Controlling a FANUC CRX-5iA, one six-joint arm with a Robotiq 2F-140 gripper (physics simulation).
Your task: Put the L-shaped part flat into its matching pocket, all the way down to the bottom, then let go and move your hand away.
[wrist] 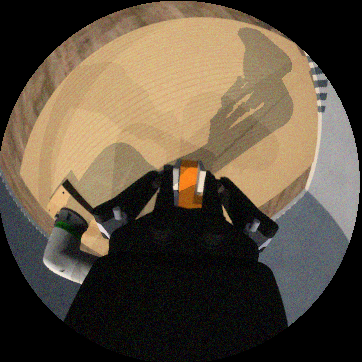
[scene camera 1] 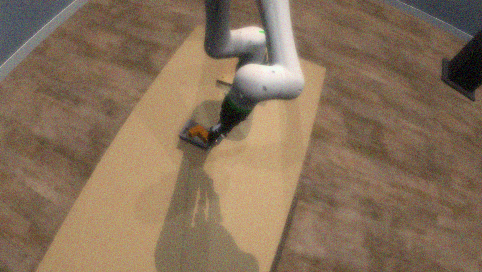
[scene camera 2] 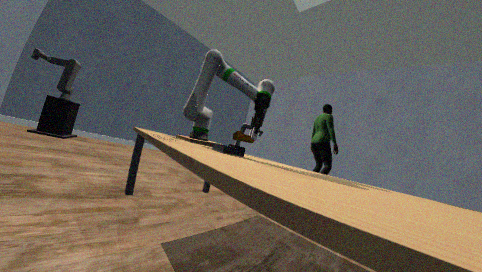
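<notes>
The orange L-shaped part is held between the fingers of my gripper. In scene camera 1 it overlaps the dark grey pocket block, whose rim shows around it. In scene camera 2 the part is above the dark block, with a small gap between them. The pocket itself is hidden under the part. In the wrist view the part is clamped between two light finger pads, and the block is mostly hidden behind the part and the fingers.
The block stands on the long wooden table. The arm's base is at the table's far end. A person in green stands beyond the table. Another robot on a black pedestal is at the far left.
</notes>
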